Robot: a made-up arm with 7 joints.
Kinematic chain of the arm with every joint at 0, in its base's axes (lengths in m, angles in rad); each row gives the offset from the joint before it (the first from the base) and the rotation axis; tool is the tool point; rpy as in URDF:
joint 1: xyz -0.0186 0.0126 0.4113 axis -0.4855 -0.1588 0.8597
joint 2: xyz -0.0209 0 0.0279 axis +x
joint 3: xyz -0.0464 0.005 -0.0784 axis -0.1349 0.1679 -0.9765
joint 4: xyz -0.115 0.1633 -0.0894 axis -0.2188 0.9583 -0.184
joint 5: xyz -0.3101 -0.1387 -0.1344 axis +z
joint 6: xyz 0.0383 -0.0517 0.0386 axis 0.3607 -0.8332 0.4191
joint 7: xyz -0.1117 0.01 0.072 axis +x
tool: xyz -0.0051 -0.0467 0.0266 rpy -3.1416 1.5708 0
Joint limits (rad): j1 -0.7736..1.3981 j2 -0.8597..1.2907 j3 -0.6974..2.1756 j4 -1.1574..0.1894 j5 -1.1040..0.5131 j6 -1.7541..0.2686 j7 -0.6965..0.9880
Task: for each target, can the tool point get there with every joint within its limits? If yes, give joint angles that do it. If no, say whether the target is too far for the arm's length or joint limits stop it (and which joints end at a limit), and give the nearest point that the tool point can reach.
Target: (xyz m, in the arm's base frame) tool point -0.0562 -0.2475 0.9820
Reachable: no: joint limits stop it (at a limit: joint 1, joint 2, joint 3, joint 4) | nearest point 0.0236 -0.3426 0.8462 | short by 0.184 m
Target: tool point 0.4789 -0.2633 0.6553
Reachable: no: joint limits stop it (at a limit: joint 1, joint 2, joint 3, joint 6) | nearest point 0.4294 -0.2983 0.6133 | short by 0.074 m
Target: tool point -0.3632 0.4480 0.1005
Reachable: yes | joints -0.2154 0.8452 -0.0413 -0.7950 -0.2489 0.0676 0.6327
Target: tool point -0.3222 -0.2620 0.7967
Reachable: no: joint limits stop it (at a limit: joint 1, joint 2, joint 4) | nearest point -0.4042 -0.2393 0.6794 | short by 0.145 m
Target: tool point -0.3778 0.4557 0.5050
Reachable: yes | joints -0.1357 0.3498 0.8631 0.0273 -0.6271 -0.3830 0.7060
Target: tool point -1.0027 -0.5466 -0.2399
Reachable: no: too far | nearest point -0.5467 -0.2856 0.0813 | short by 0.616 m
